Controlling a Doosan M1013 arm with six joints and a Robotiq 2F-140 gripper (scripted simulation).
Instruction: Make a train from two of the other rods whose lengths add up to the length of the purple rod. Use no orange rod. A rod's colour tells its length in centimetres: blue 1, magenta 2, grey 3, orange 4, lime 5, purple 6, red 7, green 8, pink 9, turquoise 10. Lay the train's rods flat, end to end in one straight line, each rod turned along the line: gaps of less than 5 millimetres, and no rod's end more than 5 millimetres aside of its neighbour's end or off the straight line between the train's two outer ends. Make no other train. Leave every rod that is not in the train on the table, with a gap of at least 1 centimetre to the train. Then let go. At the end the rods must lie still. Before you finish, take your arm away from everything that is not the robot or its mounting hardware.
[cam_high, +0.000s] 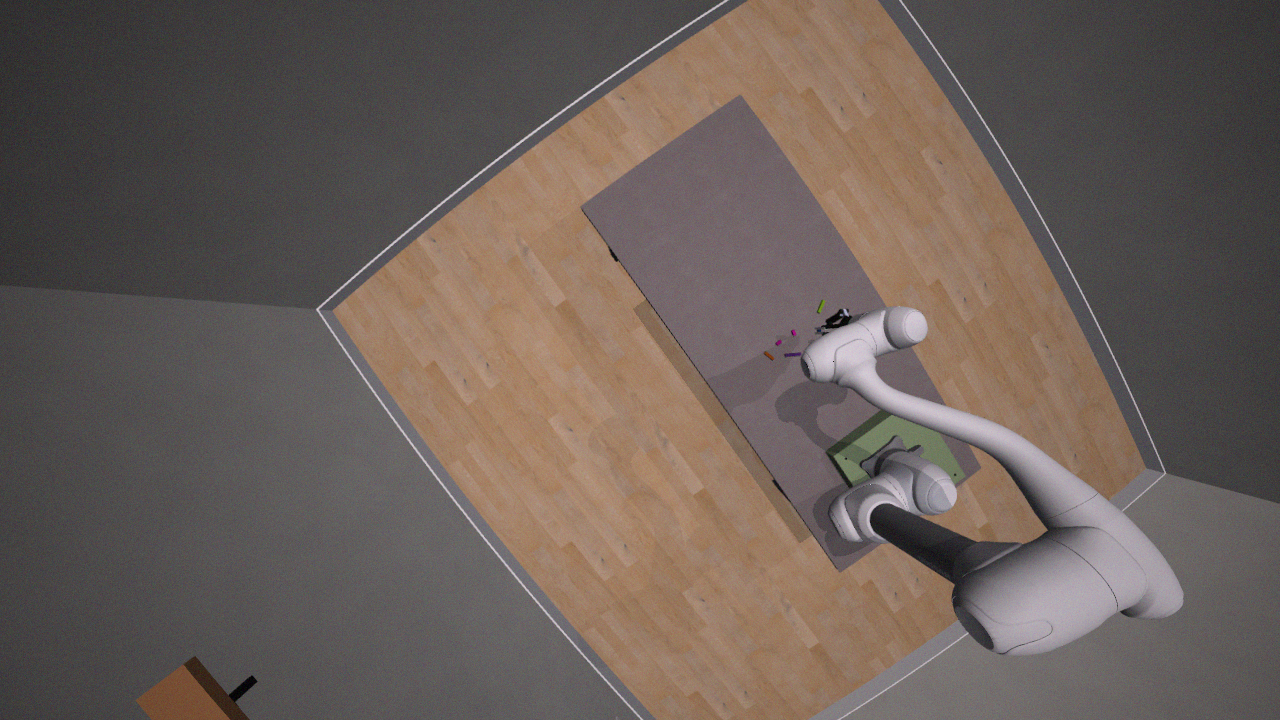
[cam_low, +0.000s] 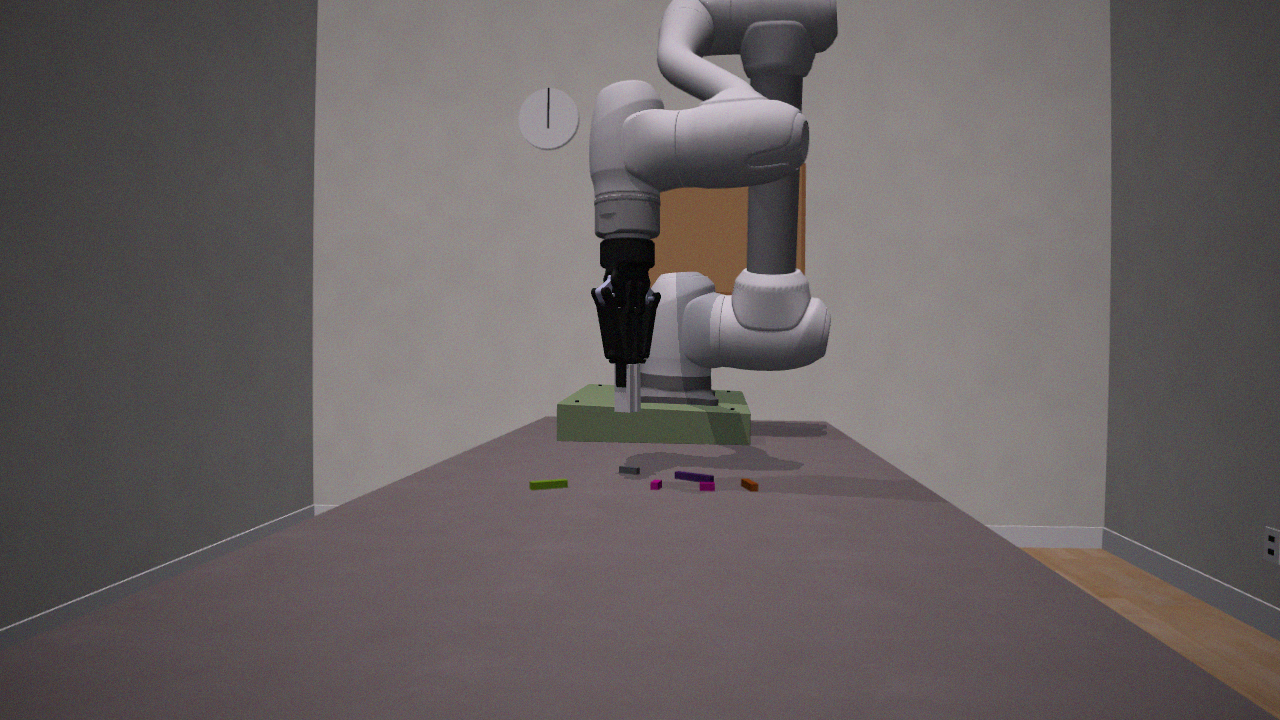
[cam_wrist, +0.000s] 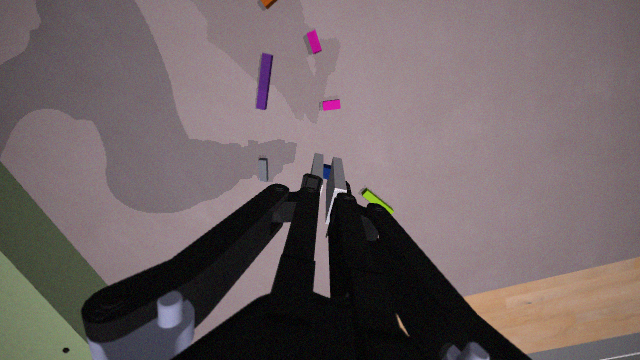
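Now: the grey rod 9 cm behind my hand and 13 cm below it. The rest, counted from my hand: blue rod 3 cm below; purple rod 4 cm behind, 9 cm to the left, 13 cm below; lime rod 4 cm ahead, 10 cm to the right, 13 cm below.
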